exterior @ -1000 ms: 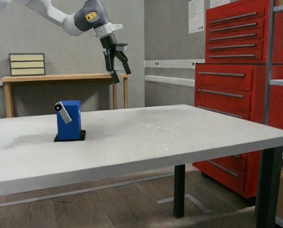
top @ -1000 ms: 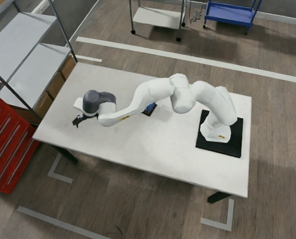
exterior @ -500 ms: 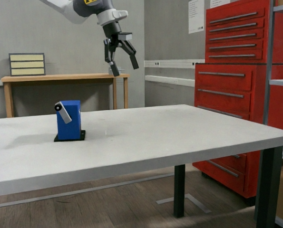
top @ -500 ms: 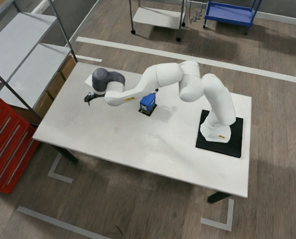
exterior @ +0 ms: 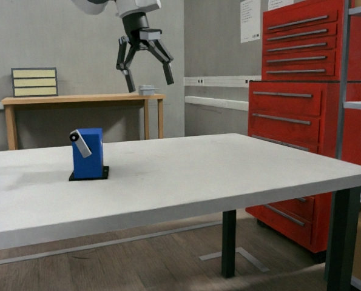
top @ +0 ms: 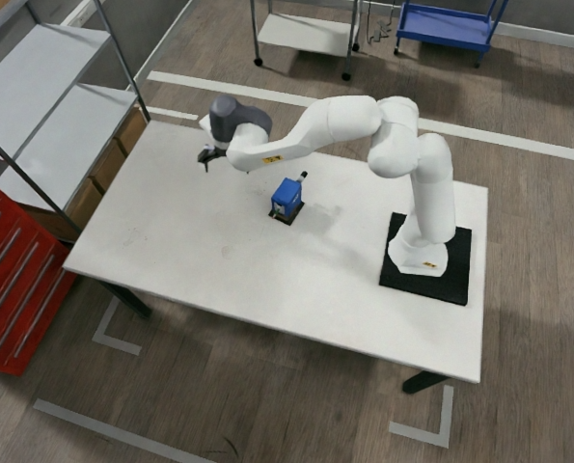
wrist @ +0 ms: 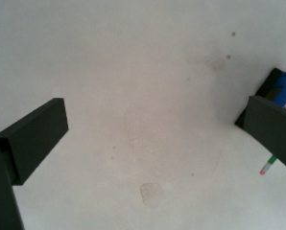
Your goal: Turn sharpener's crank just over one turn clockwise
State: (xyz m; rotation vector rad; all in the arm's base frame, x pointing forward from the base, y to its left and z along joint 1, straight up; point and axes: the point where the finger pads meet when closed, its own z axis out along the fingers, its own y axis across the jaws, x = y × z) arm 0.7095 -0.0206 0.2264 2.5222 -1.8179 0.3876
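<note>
Now: the black knob 25 cm behind my hand, 14 cm to the right of it and 12 cm below it.
</note>
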